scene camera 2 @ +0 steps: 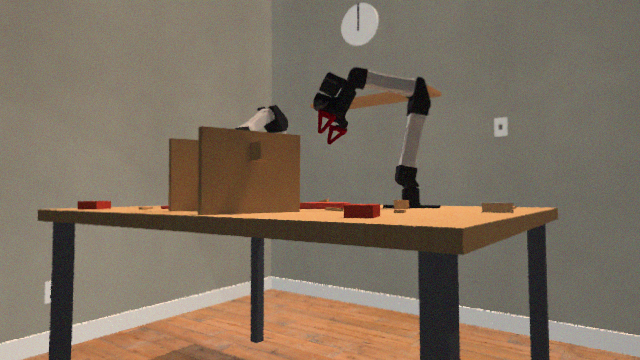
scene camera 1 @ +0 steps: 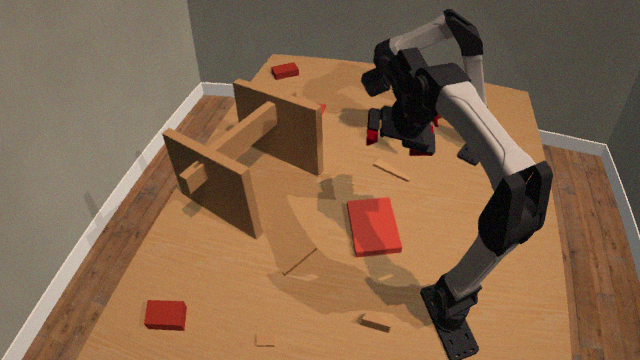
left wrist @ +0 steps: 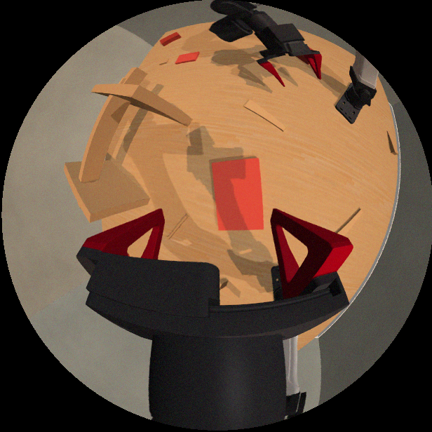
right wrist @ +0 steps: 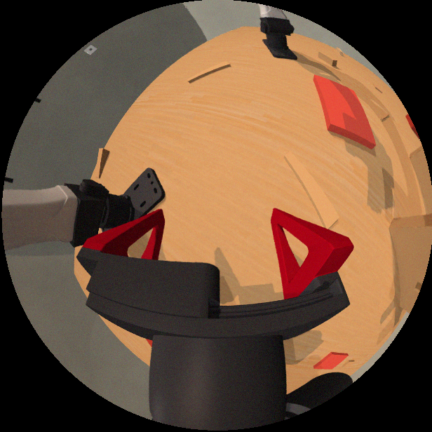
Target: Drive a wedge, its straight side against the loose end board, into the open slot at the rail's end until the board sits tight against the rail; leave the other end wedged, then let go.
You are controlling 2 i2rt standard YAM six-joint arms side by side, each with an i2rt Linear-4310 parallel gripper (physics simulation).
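Places are measured from the left arm's base along level axes (x ahead, y left, z up), in centimetres.
Pixels of known places: left gripper, between the fingertips: [scene camera 2: 324, 138] [scene camera 1: 389, 148]; left arm's base, origin of its link: [scene camera 1: 448, 321].
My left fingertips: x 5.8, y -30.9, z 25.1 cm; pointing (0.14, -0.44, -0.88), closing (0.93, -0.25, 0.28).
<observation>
Ahead of a thing's pixels: the offset from my left fingertips to its top centre. "spot": to the spot under its first point.
The near board {dx +39.0, dy -15.5, dz -3.0 cm} [scene camera 1: 225, 195] [scene camera 2: 225, 175] [left wrist: 110, 190] and far board {dx +18.8, dy -33.3, dz -3.1 cm} [scene camera 1: 295, 135] [scene camera 2: 184, 175] stand upright, joined by the rail {dx +28.8, dy -24.5, dz -5.4 cm} [scene camera 1: 245, 135] [left wrist: 100, 145]. The rail's near end {spot: dx +42.1, dy -11.0, dz -7.7 cm} [scene camera 1: 193, 178] [scene camera 2: 255, 151] pokes through the near board. Slots and board gaps are too small to judge; I cannot tell which board is loose. A long tapered wooden wedge {dx -10.4, dy -18.0, dz -24.3 cm} [scene camera 1: 391, 170] [left wrist: 264, 116] [right wrist: 317, 192] lies on the table. A thin wooden piece {dx +21.4, dy +5.1, dz -24.2 cm} [scene camera 1: 300, 261] [left wrist: 177, 226] lies nearer. My left gripper [scene camera 1: 397, 142] [scene camera 2: 332, 132] [left wrist: 217, 214] is open and empty, above the table. My right gripper [left wrist: 301, 81] [right wrist: 217, 214] is open and empty; it is mostly hidden in scene camera 1.
A flat red block {dx +1.9, dy +0.2, dz -23.1 cm} [scene camera 1: 375, 226] [left wrist: 238, 195] [right wrist: 345, 110] lies mid-table. Smaller red blocks lie at the near left [scene camera 1: 165, 315] [scene camera 2: 362, 210] and far left [scene camera 1: 285, 71] [scene camera 2: 94, 205] [left wrist: 170, 39]. Two small wood blocks {dx +10.4, dy +27.1, dz -22.0 cm} [scene camera 1: 375, 322] {dx +33.4, dy +24.1, dz -24.3 cm} [scene camera 1: 265, 341] lie near the left arm's base.
</observation>
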